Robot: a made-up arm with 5 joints. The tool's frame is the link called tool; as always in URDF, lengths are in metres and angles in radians. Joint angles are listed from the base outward. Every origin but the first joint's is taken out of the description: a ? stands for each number. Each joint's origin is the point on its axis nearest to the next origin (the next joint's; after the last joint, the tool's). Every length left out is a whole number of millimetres.
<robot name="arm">
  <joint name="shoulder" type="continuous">
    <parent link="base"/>
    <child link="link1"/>
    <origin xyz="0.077 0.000 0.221" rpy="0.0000 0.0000 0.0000"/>
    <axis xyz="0 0 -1"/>
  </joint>
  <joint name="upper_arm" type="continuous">
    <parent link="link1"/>
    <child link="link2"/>
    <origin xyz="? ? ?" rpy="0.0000 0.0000 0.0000"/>
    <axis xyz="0 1 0"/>
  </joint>
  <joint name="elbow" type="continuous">
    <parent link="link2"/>
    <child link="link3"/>
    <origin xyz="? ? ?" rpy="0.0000 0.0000 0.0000"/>
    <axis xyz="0 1 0"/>
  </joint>
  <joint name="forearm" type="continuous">
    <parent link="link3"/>
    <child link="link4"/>
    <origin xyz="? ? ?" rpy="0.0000 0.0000 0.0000"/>
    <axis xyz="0 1 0"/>
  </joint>
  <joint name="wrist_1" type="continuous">
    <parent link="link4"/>
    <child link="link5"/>
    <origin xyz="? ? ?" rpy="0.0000 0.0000 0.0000"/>
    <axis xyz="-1 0 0"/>
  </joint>
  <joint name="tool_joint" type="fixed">
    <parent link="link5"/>
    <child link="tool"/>
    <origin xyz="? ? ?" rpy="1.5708 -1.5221 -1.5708"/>
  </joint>
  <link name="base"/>
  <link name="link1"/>
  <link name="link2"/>
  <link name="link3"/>
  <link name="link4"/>
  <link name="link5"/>
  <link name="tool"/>
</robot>
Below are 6 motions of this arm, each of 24 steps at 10 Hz.
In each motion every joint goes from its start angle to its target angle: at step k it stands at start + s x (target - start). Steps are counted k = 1, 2, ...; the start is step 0. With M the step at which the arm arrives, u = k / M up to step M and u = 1 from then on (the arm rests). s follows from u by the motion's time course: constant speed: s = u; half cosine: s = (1 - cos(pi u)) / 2; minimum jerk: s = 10 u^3 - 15 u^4 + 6 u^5.
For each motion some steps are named. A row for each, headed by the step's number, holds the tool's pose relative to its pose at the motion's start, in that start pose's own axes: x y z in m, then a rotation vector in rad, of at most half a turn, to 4 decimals.
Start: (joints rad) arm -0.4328 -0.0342 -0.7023 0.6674 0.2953
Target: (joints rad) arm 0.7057 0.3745 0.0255 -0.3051 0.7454
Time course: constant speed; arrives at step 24
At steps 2, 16, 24:
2: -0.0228 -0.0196 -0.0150 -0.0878 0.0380 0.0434
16: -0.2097 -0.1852 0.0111 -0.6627 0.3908 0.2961
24: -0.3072 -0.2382 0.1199 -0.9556 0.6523 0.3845

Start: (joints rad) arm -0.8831 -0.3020 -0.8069 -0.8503 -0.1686
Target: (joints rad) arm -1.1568 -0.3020 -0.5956 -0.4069 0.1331
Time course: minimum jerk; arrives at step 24
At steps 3, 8, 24:
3: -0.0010 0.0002 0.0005 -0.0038 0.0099 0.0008
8: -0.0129 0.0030 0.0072 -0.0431 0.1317 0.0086
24: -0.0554 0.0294 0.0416 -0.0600 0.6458 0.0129

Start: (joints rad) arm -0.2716 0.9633 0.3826 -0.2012 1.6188
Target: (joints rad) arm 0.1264 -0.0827 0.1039 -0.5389 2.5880
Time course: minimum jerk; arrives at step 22
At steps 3, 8, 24:
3: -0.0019 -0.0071 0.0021 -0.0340 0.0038 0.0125
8: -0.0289 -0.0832 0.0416 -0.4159 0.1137 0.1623
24: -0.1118 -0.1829 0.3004 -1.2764 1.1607 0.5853

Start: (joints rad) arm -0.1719 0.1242 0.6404 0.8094 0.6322
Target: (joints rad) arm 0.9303 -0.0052 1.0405 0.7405 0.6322
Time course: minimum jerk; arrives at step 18
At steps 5, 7, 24:
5: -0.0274 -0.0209 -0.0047 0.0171 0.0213 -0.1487
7: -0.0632 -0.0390 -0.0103 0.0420 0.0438 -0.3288
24: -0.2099 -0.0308 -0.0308 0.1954 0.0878 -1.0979

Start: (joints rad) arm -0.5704 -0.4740 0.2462 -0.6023 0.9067
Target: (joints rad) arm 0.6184 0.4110 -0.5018 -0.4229 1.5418
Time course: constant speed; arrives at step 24
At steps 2, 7, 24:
2: -0.0226 -0.0089 -0.0059 -0.0226 0.0692 0.1251
7: -0.0813 -0.0411 -0.0104 -0.0688 0.2543 0.4291
24: -0.2265 -0.2309 0.1094 -0.1089 1.0256 1.3230

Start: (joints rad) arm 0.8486 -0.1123 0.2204 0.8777 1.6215
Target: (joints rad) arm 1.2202 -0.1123 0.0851 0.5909 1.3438
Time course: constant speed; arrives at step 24
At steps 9, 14, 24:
9: -0.0385 -0.0101 0.0107 -0.1624 0.0781 -0.2137
14: -0.0602 -0.0135 0.0186 -0.2565 0.1220 -0.3260
24: -0.1030 -0.0154 0.0383 -0.4540 0.2100 -0.5338

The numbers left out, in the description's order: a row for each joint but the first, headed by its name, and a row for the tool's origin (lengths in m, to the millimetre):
upper_arm: 0.024 -0.003 0.000
elbow: 0.033 0.000 0.133
forearm: 0.207 0.000 0.008
wrist_1: 0.042 0.000 0.000
tool: 0.000 0.000 0.000

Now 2 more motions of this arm.
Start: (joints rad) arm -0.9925 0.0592 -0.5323 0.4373 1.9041
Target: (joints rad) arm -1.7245 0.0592 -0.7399 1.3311 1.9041
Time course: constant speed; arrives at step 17
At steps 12, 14, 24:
12: 0.1246 -0.0443 0.0540 0.3110 -0.6230 0.1069
14: 0.1404 -0.0505 0.0698 0.3594 -0.7222 0.1492
24: 0.1605 -0.0590 0.0961 0.4288 -0.8663 0.2257

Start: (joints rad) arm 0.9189 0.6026 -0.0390 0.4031 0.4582
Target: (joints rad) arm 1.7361 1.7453 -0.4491 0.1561 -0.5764
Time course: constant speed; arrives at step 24
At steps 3, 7, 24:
3: -0.0324 -0.0225 -0.0256 -0.0317 0.0759 -0.2151
7: -0.0833 -0.0468 -0.0539 -0.0819 0.1688 -0.5063
24: -0.3295 -0.0293 -0.0994 -0.3802 0.4753 -1.7771

